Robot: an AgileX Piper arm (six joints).
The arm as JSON. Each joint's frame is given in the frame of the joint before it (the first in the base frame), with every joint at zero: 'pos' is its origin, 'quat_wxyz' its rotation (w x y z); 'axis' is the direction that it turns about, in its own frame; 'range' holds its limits. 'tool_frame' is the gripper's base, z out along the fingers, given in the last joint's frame.
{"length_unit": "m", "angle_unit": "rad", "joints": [
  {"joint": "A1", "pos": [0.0, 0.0, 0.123], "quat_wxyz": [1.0, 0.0, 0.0, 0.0], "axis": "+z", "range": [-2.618, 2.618]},
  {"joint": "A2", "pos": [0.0, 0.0, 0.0], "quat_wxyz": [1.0, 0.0, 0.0, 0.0], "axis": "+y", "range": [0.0, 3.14]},
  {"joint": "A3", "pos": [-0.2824, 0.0, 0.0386], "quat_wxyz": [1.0, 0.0, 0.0, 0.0], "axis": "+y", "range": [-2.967, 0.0]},
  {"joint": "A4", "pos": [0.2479, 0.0, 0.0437], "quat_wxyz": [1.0, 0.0, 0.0, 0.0], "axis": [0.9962, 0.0, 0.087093], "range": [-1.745, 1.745]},
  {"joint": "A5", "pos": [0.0, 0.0, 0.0], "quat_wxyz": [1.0, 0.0, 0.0, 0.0], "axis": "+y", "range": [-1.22, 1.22]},
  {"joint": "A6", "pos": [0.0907, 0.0, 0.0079], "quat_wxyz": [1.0, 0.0, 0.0, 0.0], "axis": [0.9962, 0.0, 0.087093], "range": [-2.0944, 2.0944]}
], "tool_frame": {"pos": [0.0, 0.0, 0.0], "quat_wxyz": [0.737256, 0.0, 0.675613, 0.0]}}
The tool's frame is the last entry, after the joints.
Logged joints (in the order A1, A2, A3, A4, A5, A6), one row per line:
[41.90, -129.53, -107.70, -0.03, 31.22, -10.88]
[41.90, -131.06, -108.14, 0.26, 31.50, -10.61]
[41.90, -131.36, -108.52, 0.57, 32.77, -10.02]
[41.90, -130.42, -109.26, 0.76, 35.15, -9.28]
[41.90, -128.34, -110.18, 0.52, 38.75, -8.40]
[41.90, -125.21, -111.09, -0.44, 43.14, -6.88]
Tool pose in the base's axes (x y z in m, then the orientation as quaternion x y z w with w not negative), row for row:
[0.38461, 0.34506, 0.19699, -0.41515, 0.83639, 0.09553, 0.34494]
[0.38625, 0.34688, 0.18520, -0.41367, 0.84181, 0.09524, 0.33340]
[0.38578, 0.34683, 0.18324, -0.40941, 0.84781, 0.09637, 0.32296]
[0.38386, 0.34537, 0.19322, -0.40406, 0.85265, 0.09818, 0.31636]
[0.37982, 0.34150, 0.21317, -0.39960, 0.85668, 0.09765, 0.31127]
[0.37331, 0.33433, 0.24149, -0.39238, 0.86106, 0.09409, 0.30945]
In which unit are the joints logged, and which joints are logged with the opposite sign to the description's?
The joints are logged in degrees. Opposite sign: A2.
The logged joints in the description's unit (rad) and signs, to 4 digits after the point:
[0.7313, 2.2607, -1.8797, -0.0005, 0.5449, -0.1899]
[0.7313, 2.2874, -1.8874, 0.0045, 0.5498, -0.1852]
[0.7313, 2.2927, -1.8940, 0.0099, 0.5719, -0.1749]
[0.7313, 2.2763, -1.9069, 0.0133, 0.6135, -0.1620]
[0.7313, 2.2400, -1.9230, 0.0091, 0.6763, -0.1466]
[0.7313, 2.1853, -1.9389, -0.0077, 0.7529, -0.1201]

